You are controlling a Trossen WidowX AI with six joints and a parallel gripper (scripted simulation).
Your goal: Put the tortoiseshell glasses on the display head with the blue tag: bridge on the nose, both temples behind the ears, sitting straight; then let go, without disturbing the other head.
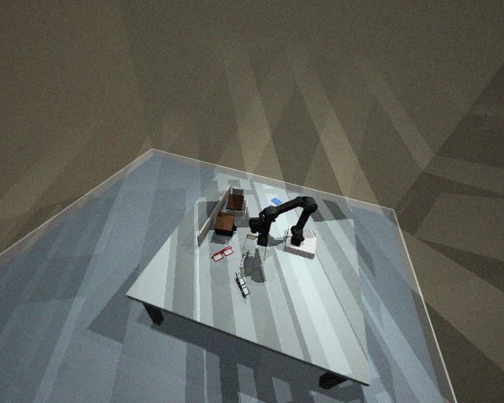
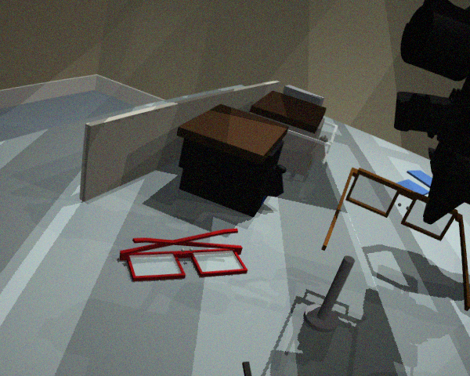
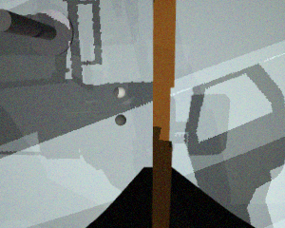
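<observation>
The grey peg stand is 10 cm to the left of my gripper tip, 10 cm below it and 5 cm ahead of it. From my gripper tip the other things lie so: white wall panel (42 cm ahead, 13 cm to the right, 7 cm below); then display head (30 cm ahead, 27 cm to the right, 7 cm below).
</observation>
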